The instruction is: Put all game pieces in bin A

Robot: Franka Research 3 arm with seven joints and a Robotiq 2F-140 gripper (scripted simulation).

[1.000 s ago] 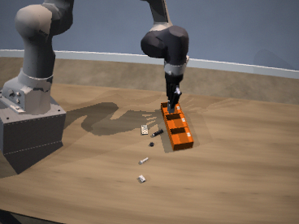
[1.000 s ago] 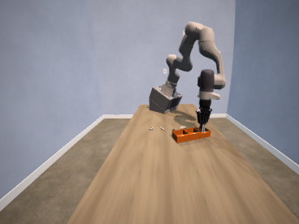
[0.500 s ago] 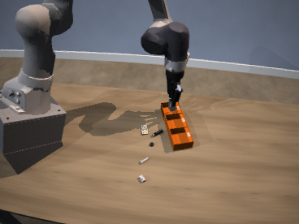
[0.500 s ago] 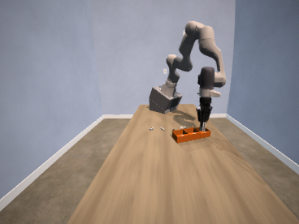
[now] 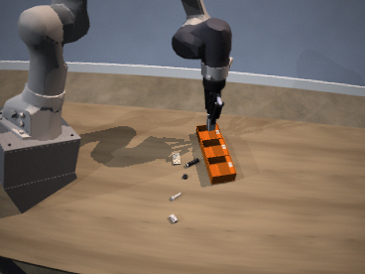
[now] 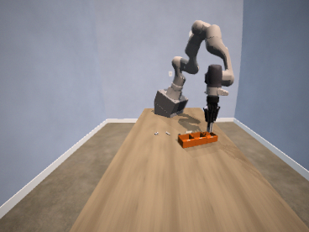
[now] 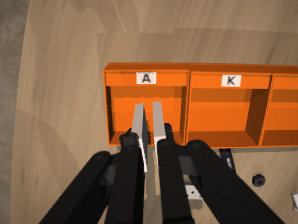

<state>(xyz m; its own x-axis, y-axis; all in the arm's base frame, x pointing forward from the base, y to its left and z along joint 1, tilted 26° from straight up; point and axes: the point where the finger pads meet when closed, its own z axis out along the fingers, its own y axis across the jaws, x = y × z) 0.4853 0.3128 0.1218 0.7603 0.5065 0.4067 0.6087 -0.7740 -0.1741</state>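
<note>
Now: hand 80 mm past the white domino, 140 mm to the left of it and 90 mm above it. From my hand the other things lie so: orange bin (40 mm ahead, 70 mm to the right, 70 mm below); black nut (30 mm behind, 200 mm to the right, 90 mm below); black cylinder (20 mm behind, 140 mm to the right, 90 mm below).
</note>
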